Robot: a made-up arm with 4 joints.
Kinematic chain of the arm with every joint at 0, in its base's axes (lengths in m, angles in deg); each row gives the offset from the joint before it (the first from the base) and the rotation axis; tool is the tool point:
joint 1: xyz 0 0 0.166 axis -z
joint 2: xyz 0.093 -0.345 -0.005 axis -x
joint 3: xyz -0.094 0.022 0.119 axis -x
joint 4: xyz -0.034 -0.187 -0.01 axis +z
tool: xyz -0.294 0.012 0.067
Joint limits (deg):
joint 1: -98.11..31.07
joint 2: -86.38..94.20
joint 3: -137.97..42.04
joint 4: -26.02..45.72
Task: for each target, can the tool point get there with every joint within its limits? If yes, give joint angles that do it. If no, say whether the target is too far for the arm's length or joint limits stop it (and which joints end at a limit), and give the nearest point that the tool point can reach.
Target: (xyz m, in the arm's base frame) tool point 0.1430 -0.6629 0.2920
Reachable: yes | joints -36.38 31.88 -34.38 36.65
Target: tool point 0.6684 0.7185 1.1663
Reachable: no: too far | nearest point 0.5591 -0.1717 0.6042 | short by 1.058 m
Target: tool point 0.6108 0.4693 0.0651
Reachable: no: joint limits stop it (at a limit: joint 1, joint 4) | nearest point 0.6993 -0.1517 0.0651 | short by 0.627 m
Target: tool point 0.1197 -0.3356 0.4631
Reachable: yes | joints -82.23 64.98 26.46 19.38
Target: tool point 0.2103 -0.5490 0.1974
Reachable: yes | joints -54.93 20.26 -53.92 6.36
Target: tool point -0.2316 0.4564 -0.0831
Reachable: no: joint limits stop it (at a limit: joint 1, joint 3, joint 4) | nearest point -0.2333 0.0949 0.0399 | short by 0.382 m
